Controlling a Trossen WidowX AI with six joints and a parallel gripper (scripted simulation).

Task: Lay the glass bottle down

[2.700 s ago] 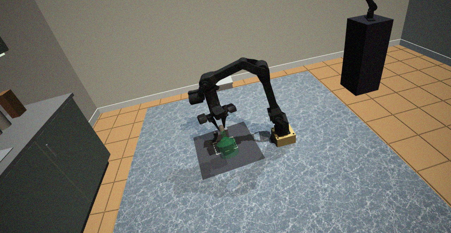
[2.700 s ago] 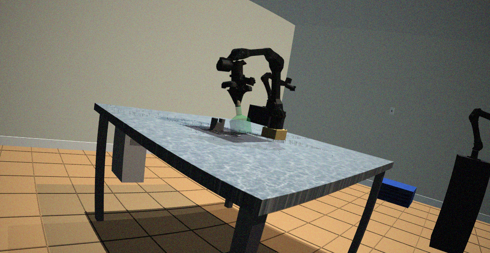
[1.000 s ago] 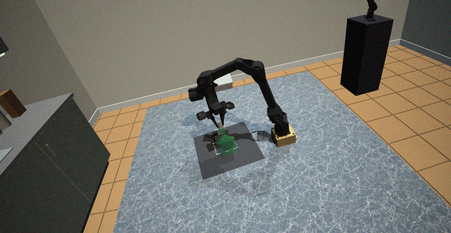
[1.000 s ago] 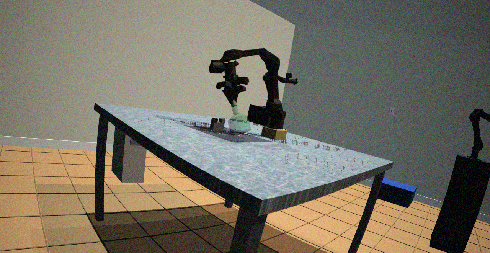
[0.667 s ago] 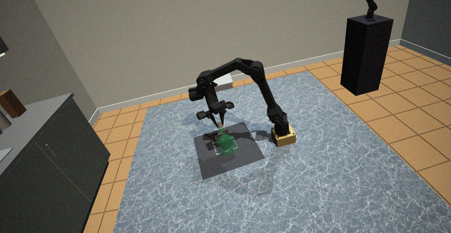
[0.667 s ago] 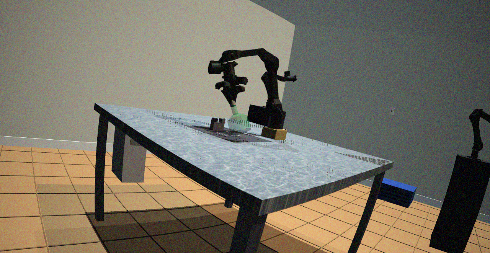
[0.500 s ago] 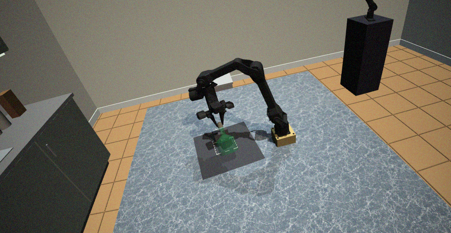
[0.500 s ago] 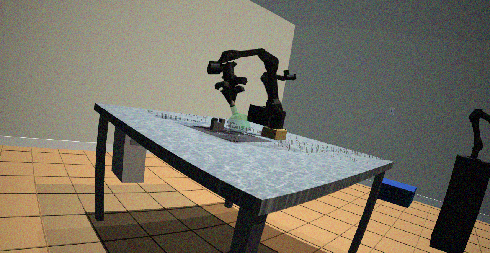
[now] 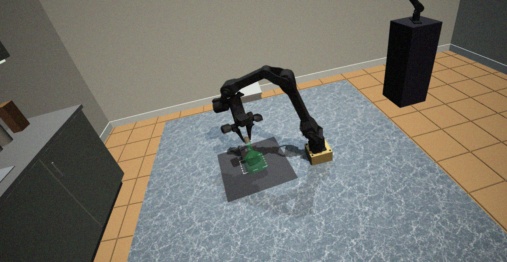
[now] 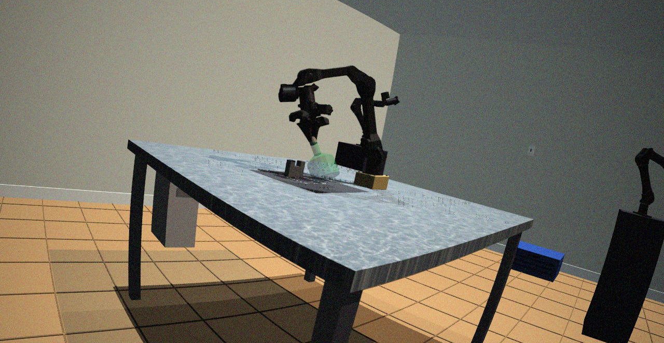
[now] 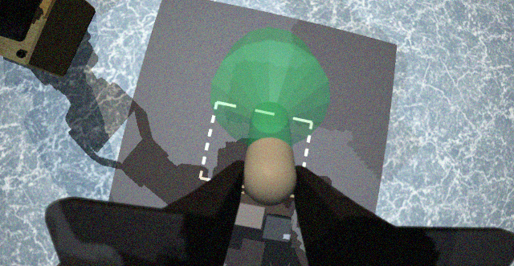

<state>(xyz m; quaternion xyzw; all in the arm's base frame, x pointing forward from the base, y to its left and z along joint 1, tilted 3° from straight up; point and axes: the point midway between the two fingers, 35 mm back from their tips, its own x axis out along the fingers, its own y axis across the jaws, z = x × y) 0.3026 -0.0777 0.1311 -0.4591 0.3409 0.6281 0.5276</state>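
My gripper tip is 14 cm above the dark mat and 2 cm to the right of it. From my gripper tip the other things lie so: green glass bottle: 4 cm below, 3 cm to the left.
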